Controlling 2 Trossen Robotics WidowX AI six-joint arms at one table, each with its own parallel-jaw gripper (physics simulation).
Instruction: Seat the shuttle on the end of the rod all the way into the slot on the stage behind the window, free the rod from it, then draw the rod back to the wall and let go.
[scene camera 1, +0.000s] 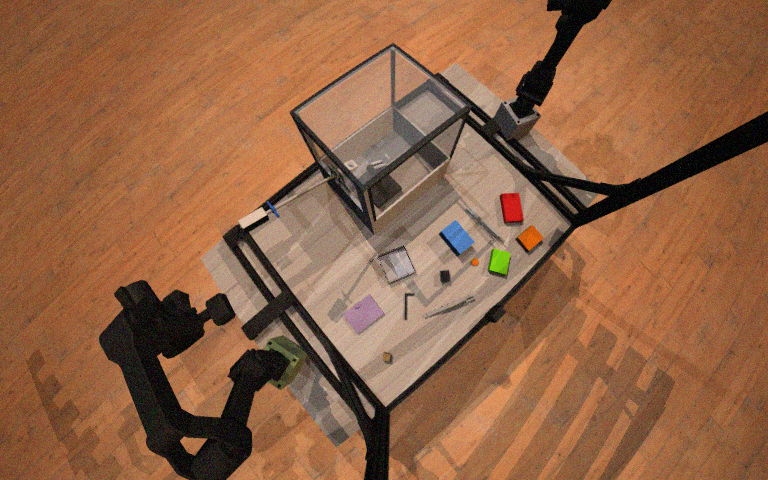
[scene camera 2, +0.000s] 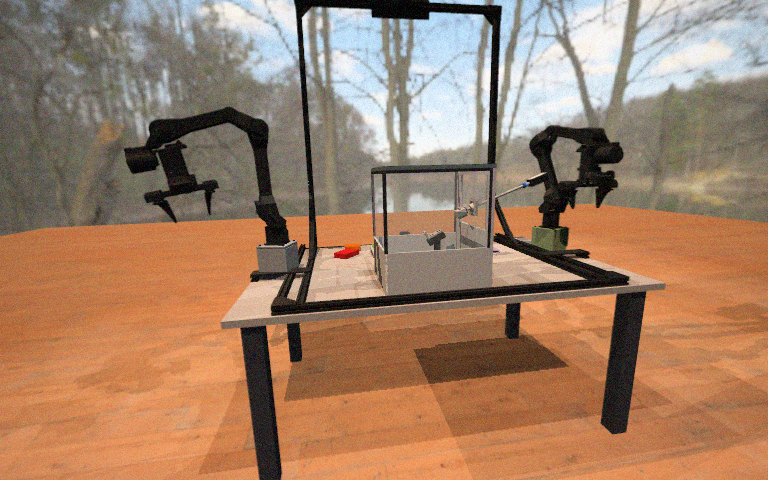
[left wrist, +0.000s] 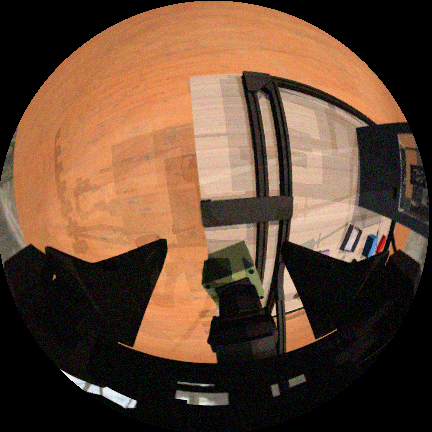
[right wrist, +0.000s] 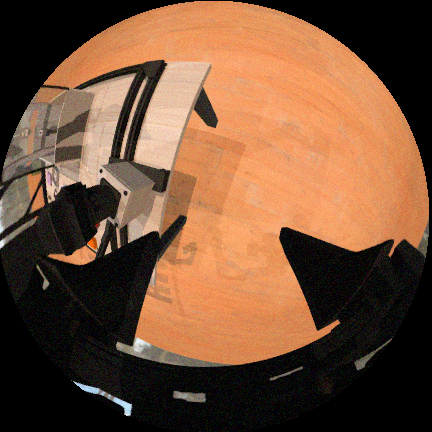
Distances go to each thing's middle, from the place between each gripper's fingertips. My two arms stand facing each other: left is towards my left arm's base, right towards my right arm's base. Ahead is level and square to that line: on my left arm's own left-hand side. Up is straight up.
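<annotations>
From my right hand, the glass-walled box (scene camera 1: 388, 128) is 700 mm to the left, 130 mm ahead and 40 mm below, while the framed plate (scene camera 1: 396, 263) is 880 mm to the left, 100 mm behind and 200 mm below. There's a rod (scene camera 1: 253, 220) too, 940 mm to the left of that same right hand, 160 mm ahead of it and 50 mm above it.
My left gripper is 38 cm to the left of the rod, 5 cm short of it and 7 cm below it. Counting from my left hand, you'd find the box 62 cm to the right, 3 cm ahead and 1 cm below, and the plate 44 cm to the right, 20 cm behind and 18 cm below. Going by their middles, the rod is the nearest to my left gripper of the things named here.
</annotations>
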